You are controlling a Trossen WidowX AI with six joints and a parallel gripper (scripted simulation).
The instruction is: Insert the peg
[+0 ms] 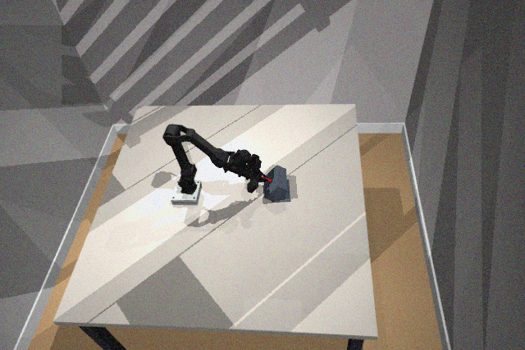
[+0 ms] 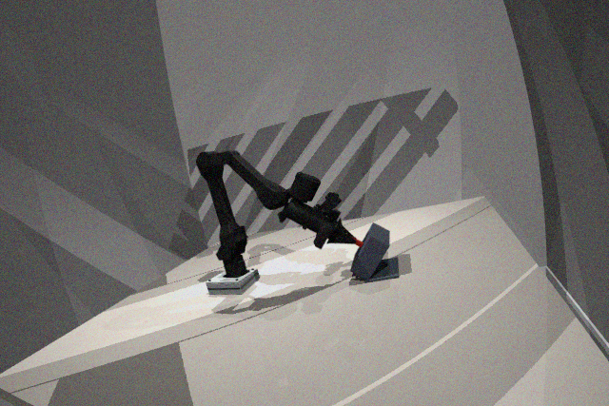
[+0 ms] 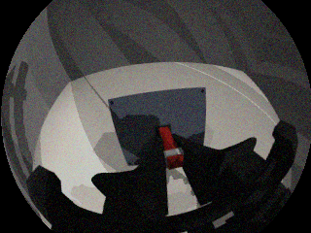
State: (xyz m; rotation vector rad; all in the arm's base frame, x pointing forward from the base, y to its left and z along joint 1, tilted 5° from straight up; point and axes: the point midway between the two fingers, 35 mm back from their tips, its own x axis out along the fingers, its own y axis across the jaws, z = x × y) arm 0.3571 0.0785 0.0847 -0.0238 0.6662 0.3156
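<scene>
Right now my gripper tip is 30 mm short of the sloped panel, 30 mm above it and 10 mm to the right of it. The rest, counted from my gripper tip: flat base plate 100 mm below, 50 mm ahead, 20 mm to the left; then red peg 10 mm behind, 10 mm above.
</scene>
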